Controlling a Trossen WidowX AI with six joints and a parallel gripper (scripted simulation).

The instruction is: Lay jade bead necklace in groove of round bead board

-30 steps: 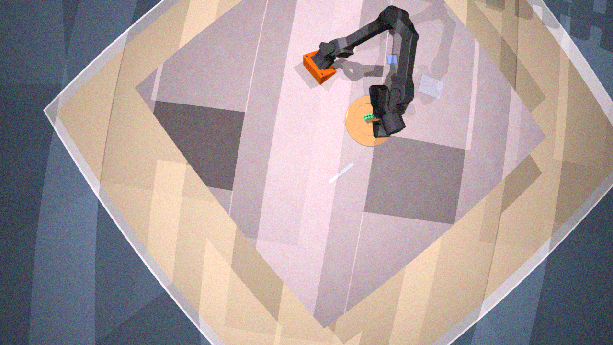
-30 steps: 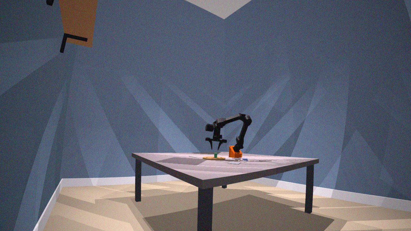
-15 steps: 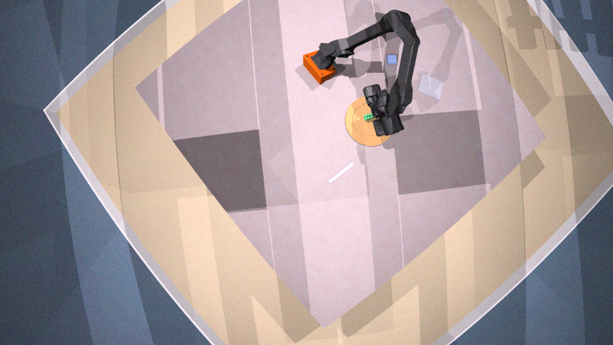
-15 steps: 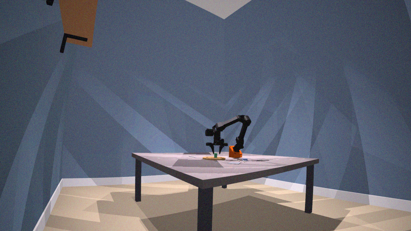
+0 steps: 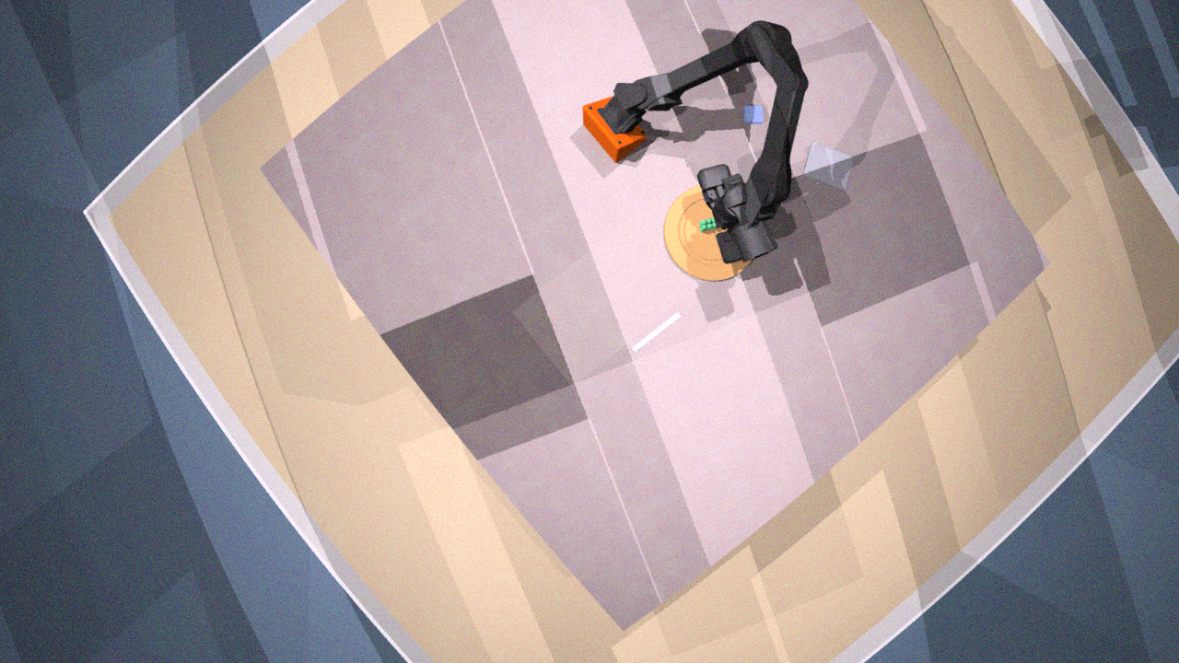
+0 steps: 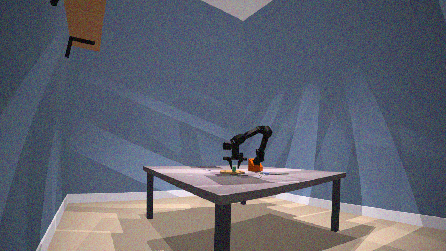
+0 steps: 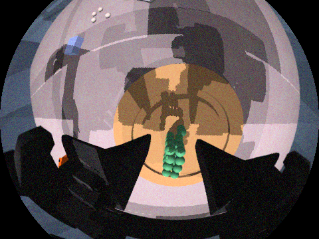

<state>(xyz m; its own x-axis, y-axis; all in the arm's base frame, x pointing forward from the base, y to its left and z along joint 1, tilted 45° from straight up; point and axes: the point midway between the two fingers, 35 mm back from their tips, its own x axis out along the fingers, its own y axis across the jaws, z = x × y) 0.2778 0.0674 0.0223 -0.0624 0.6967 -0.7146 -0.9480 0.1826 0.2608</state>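
The round tan bead board lies 2 cm to the right of my gripper tip, 2 cm below it and 1 cm ahead of it. Round my gripper tip: white strip (23 cm to the right, 12 cm ahead, 3 cm below); then pale square sheet (29 cm to the left, 3 cm below, 3 cm ahead); then blue cube (21 cm to the left, 15 cm behind, 2 cm below).
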